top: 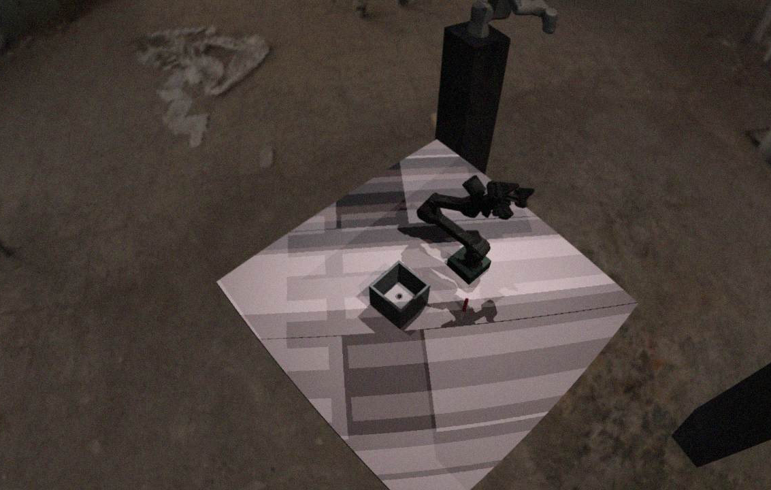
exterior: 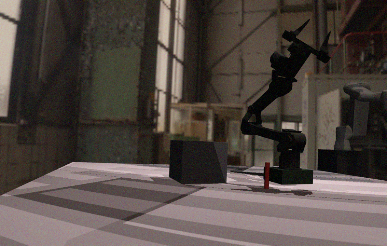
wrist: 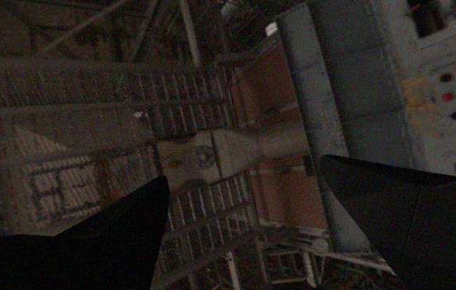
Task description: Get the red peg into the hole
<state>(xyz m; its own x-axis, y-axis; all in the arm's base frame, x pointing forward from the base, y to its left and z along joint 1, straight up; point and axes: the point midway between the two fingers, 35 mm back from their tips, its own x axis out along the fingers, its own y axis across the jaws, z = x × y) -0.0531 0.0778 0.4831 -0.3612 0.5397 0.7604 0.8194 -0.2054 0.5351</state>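
Now: gripper tip 520 mm above the red peg, 210 mm short of it and 40 mm to the right of it.
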